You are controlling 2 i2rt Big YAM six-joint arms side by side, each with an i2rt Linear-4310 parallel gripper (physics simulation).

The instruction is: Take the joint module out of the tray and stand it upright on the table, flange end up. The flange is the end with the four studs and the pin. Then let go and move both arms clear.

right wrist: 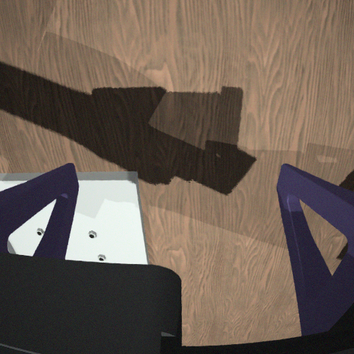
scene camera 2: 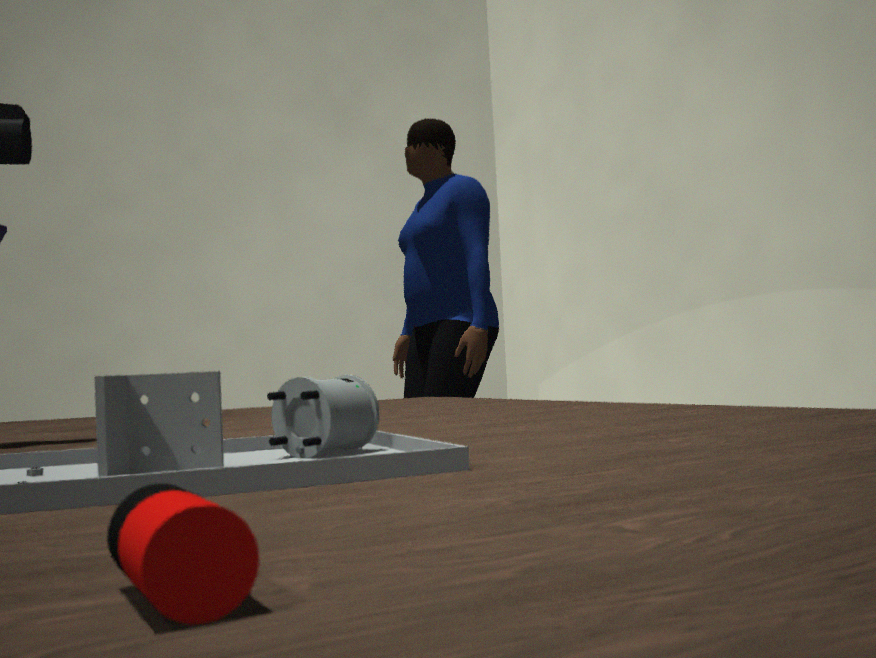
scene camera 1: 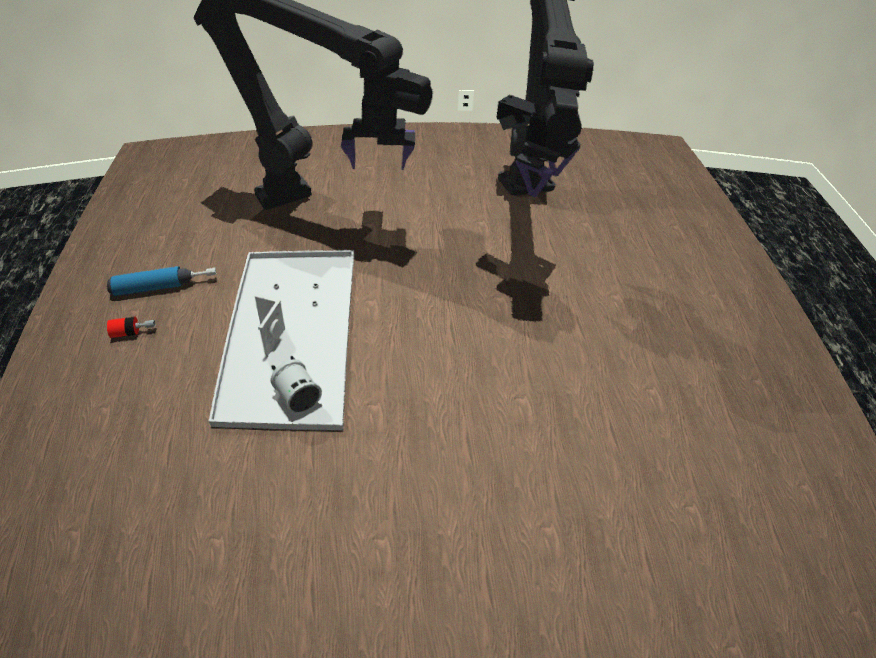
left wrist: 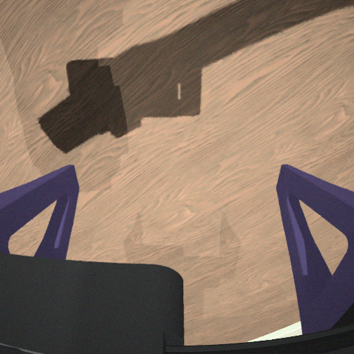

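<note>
The joint module, a light grey cylinder, lies on its side in the white tray near the tray's front end. Its flange end, with dark studs, faces the back left in scene camera 1 and the lower left in scene camera 2. My right gripper is open and empty, pointing down above the table behind the tray. My left gripper is open and empty, high over the table's back right. Both are well away from the module.
A grey plate with holes stands in the tray beside the module. Several small nuts lie behind it. A blue tool and a red tool lie left of the tray. A person stands beyond the table.
</note>
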